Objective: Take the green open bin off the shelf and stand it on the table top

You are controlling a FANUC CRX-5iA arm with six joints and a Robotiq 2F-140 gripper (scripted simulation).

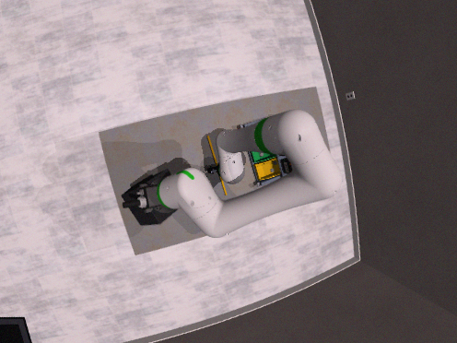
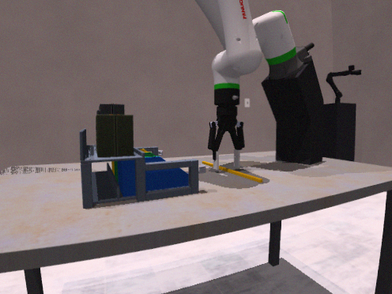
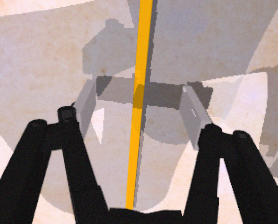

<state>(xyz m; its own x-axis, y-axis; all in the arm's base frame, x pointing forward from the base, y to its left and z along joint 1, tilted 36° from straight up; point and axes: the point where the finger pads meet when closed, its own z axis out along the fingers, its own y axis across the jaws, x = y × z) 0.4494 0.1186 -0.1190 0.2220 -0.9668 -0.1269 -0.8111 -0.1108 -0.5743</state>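
Now: hand 3 cm above the thin yellow rod. Also, from my hand: green open bin (30 cm ahead, 8 cm to the left); blue bin (27 cm ahead, 19 cm to the left); yellow bin (32 cm ahead, 3 cm to the right).
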